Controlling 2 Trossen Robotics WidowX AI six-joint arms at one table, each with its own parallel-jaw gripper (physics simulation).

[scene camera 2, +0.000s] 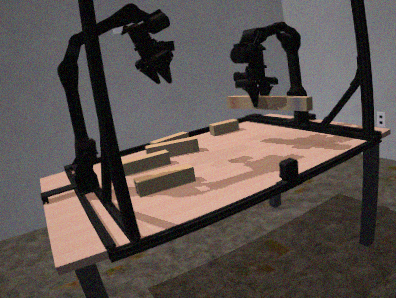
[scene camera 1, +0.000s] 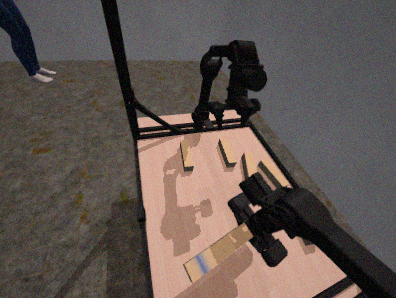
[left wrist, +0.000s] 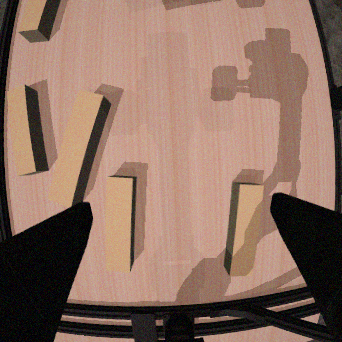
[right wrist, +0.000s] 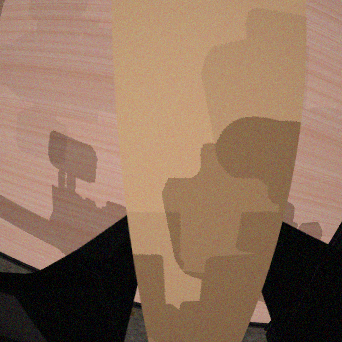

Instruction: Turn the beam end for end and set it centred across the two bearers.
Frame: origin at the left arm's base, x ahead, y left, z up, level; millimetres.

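Seen in the pictures: left gripper, between the fingertips: [scene camera 2: 164,83] [scene camera 1: 231,129] [left wrist: 182,206]; right gripper, between the fingertips: [scene camera 2: 259,106] [scene camera 1: 243,231] [right wrist: 194,214]; left arm's base, origin of its link: [scene camera 2: 88,190] [scene camera 1: 197,126] [left wrist: 178,324]; right arm's base, origin of its link: [scene camera 2: 302,122].
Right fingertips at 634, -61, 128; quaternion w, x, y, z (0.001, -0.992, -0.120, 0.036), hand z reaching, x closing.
Observation:
Offsets run from my right fingertips to a thing's top centre, as dx, dy, dz.
The long beam {+9, -33, +40} [scene camera 1: 222,246] [scene camera 2: 274,103] [right wrist: 165,125] is held roughly level above the table, with a blue band near its lower left end in scene camera 1. My right gripper [scene camera 1: 252,229] [scene camera 2: 256,103] [right wrist: 194,214] is shut on it, away from its ends. Two short blocks, apparently the bearers, stand apart and nearly parallel: one {-426, -66, -103} [scene camera 1: 186,154] [scene camera 2: 165,181] [left wrist: 245,220], the other {-402, +156, -103} [scene camera 1: 226,151] [scene camera 2: 145,163] [left wrist: 120,225]. My left gripper [scene camera 1: 232,125] [scene camera 2: 164,81] [left wrist: 182,206] is open and empty, high above them.
Other blocks lie along one table edge: a slanted one {-264, +225, -97} [scene camera 2: 172,147] [left wrist: 80,145], one {-220, +340, -103} [scene camera 1: 272,172] [left wrist: 22,130] nearer the edge, and a farther one {+48, +329, -100} [scene camera 2: 224,127] [left wrist: 40,15]. Black frame rails and uprights [scene camera 1: 117,55] [scene camera 2: 102,100] border the table. A small black box [scene camera 2: 288,170] is on one rail.

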